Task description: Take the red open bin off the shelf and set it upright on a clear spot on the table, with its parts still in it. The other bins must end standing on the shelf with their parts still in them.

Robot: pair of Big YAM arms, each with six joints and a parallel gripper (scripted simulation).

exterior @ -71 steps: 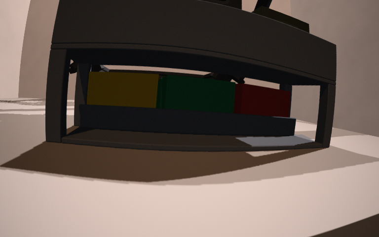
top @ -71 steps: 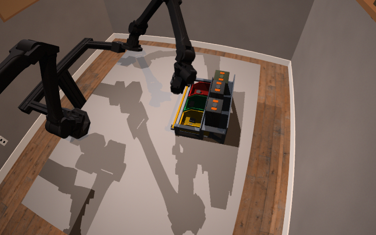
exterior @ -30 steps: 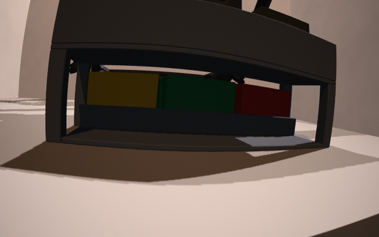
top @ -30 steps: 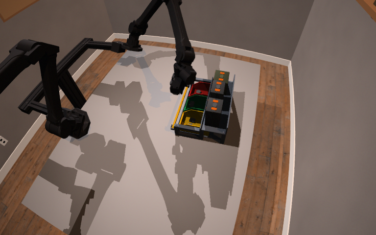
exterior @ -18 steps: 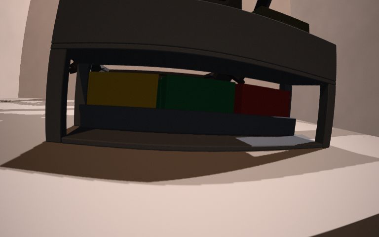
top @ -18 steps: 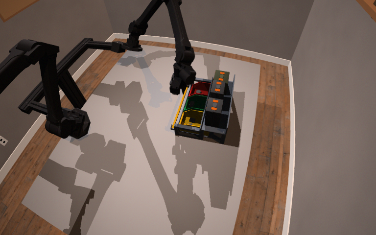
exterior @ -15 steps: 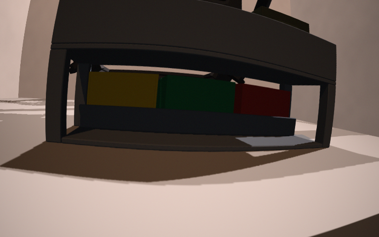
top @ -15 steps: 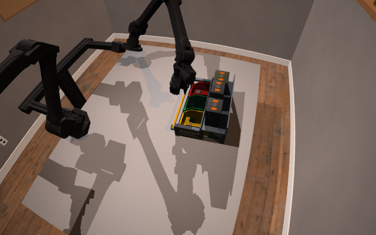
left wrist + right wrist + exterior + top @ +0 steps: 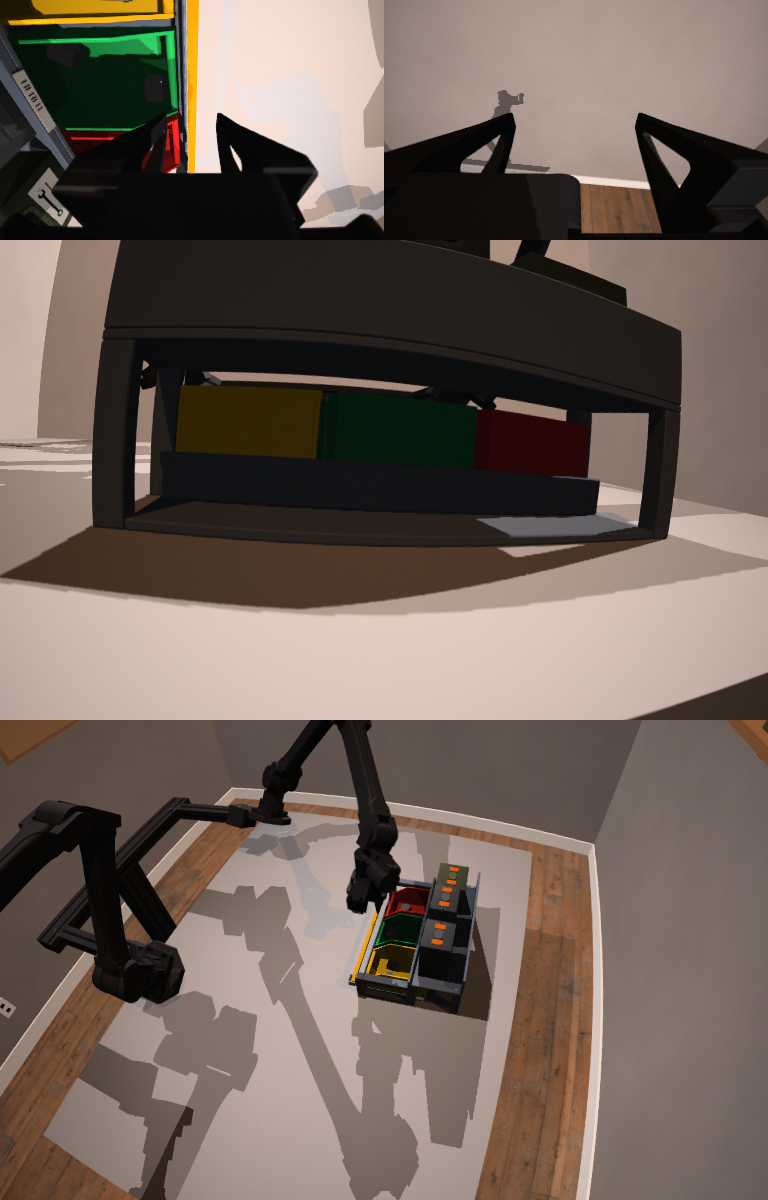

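Right now the green bin is 100 mm ahead of my left hand and 90 mm below it. The rest, counted from my left hand: red open bin: 110 mm to the left, 100 mm ahead, 90 mm below; then grey shelf: 130 mm ahead, 70 mm below.
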